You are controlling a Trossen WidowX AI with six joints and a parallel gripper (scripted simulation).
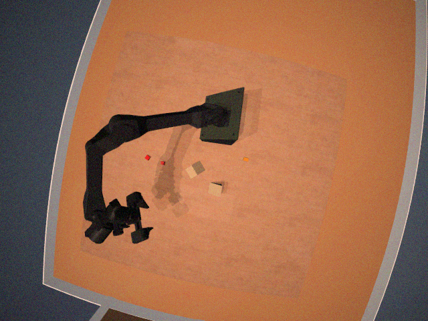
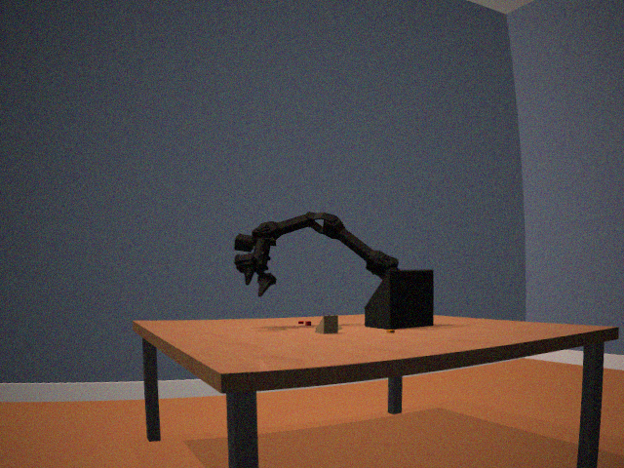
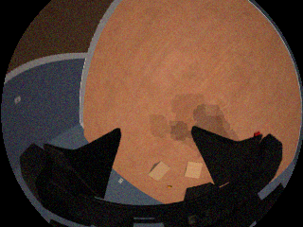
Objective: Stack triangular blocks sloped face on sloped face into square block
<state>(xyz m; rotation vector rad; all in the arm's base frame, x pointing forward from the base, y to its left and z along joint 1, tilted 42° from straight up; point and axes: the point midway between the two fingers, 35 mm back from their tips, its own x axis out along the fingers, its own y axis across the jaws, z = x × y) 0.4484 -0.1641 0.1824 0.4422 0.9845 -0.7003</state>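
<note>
The triangular block lies 23 cm behind my gripper tip, 14 cm to the left of it and 11 cm below it. From my gripper tip the other things lie so: orange cube 38 cm to the left, 32 cm behind, 13 cm below.
</note>
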